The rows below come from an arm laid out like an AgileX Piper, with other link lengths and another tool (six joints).
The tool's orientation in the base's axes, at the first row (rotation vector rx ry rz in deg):
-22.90 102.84 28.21
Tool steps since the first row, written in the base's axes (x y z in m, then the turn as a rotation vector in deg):
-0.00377 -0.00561 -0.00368 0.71 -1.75 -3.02
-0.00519 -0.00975 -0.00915 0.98 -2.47 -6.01
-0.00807 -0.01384 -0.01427 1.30 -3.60 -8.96
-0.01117 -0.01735 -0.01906 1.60 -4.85 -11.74
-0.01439 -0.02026 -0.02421 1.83 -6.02 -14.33
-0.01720 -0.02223 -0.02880 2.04 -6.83 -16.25
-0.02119 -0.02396 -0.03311 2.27 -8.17 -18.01
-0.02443 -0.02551 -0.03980 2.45 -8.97 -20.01
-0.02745 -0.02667 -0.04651 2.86 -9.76 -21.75
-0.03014 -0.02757 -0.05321 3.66 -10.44 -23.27
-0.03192 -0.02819 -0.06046 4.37 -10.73 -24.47
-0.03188 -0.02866 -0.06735 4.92 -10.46 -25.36
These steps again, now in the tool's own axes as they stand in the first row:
0.00466 -0.00333 -0.00514 2.75 -2.23 0.39
0.01038 -0.00683 -0.00716 5.57 -3.36 0.94
0.01616 -0.00950 -0.01044 8.35 -4.85 1.32
0.02167 -0.01152 -0.01367 10.97 -6.42 1.57
0.02755 -0.01301 -0.01660 13.42 -7.85 1.77
0.03276 -0.01384 -0.01884 15.23 -8.89 1.97
0.03801 -0.01383 -0.02198 16.89 -10.37 1.88
0.04535 -0.01435 -0.02385 18.78 -11.40 2.09
0.05265 -0.01464 -0.02534 20.36 -12.49 2.42
0.05984 -0.01488 -0.02642 21.62 -13.67 3.09
0.06731 -0.01542 -0.02647 22.59 -14.43 3.80
0.07394 -0.01670 -0.02505 23.30 -14.59 4.61

